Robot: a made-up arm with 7 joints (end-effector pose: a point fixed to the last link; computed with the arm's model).
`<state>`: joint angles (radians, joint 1 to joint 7).
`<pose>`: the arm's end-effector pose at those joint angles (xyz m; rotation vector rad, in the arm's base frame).
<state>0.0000 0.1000 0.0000 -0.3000 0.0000 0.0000 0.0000</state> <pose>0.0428 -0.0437 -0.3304 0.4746 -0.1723 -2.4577</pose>
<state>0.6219 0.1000 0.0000 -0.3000 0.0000 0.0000 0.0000</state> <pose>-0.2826 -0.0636 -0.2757 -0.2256 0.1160 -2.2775</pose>
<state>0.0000 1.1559 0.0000 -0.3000 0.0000 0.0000 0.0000</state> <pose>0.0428 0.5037 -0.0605 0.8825 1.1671 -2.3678</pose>
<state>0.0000 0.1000 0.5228 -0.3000 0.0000 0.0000 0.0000</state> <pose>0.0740 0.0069 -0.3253 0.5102 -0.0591 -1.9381</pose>
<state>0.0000 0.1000 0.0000 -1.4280 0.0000 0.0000 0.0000</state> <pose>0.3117 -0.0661 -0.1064 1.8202 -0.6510 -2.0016</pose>
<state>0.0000 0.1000 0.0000 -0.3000 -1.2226 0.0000 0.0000</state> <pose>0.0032 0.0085 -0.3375 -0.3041 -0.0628 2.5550</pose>
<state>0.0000 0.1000 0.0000 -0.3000 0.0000 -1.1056 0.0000</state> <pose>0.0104 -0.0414 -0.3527 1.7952 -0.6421 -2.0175</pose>
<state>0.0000 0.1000 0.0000 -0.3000 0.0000 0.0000 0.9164</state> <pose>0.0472 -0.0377 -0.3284 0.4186 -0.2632 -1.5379</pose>
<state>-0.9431 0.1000 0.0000 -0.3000 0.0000 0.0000 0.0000</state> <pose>0.4463 -0.1392 -0.0679 1.6138 -0.6452 -2.3614</pose>
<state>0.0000 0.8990 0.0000 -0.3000 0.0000 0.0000 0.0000</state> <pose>0.0428 0.4022 -0.1779 0.7940 0.8367 -2.4466</pose>
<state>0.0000 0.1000 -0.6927 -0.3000 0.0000 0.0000 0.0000</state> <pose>-0.0289 -0.0749 -0.3335 -0.3584 0.3461 3.0620</pose>
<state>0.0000 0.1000 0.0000 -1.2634 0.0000 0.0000 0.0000</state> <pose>0.2911 -0.0612 -0.1560 1.6343 -0.5849 -2.1120</pose>
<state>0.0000 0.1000 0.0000 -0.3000 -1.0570 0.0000 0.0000</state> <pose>0.0046 -0.0008 -0.3380 -0.3507 -0.0312 2.7136</pose>
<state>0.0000 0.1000 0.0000 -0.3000 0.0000 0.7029 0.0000</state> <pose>0.0675 -0.0429 -0.3379 -0.3837 0.1335 -2.4000</pose>
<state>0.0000 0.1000 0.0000 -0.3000 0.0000 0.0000 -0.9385</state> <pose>0.0354 -0.0434 -0.3327 -0.3854 -0.0068 2.8265</pose>
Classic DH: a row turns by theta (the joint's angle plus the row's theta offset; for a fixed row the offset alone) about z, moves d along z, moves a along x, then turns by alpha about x. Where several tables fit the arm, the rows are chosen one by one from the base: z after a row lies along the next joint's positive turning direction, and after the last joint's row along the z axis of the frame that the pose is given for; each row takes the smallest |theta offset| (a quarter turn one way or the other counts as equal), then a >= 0, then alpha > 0; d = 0 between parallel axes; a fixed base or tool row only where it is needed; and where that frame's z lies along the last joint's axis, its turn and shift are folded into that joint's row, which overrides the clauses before.
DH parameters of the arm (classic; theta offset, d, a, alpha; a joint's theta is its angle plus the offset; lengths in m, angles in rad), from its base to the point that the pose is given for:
base (fixed): 0 0.2552 -0.0293 -1.2217
joint 1: -1.5708 0.0051 0.018 -1.5708
joint 2: 1.2217 -0.0073 0.0187 1.5708
joint 3: 1.5708 -0.2719 0.0359 -1.5708
joint 4: 0 -0.0285 -0.0387 1.5708
joint 5: 0 -0.3598 -0.025 -1.5708
joint 6: 0 -0.0475 0.0053 1.5708
joint 7: 0.7013 0.0986 -0.002 -0.1341
tool (fixed): 3.1203 -0.0628 0 0

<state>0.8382 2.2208 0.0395 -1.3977 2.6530 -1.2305 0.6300</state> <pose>0.2843 0.3456 0.1588 2.1555 -0.9137 -0.4639</pose>
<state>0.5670 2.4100 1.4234 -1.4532 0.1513 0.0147 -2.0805</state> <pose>0.3266 0.0574 0.6282 -0.2073 -2.2453 -0.5474</pose>
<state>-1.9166 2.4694 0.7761 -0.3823 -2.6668 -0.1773 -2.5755</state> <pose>-0.4287 0.4524 0.3438 2.0874 -0.6556 1.4974</pose>
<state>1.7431 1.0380 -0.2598 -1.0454 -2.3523 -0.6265 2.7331</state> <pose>-0.4597 0.3103 0.1335 -1.4973 0.6469 -1.9954</pose>
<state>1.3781 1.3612 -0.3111 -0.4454 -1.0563 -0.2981 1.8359</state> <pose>-0.3711 0.4946 0.2824 -0.6456 1.1664 -2.1921</pose>
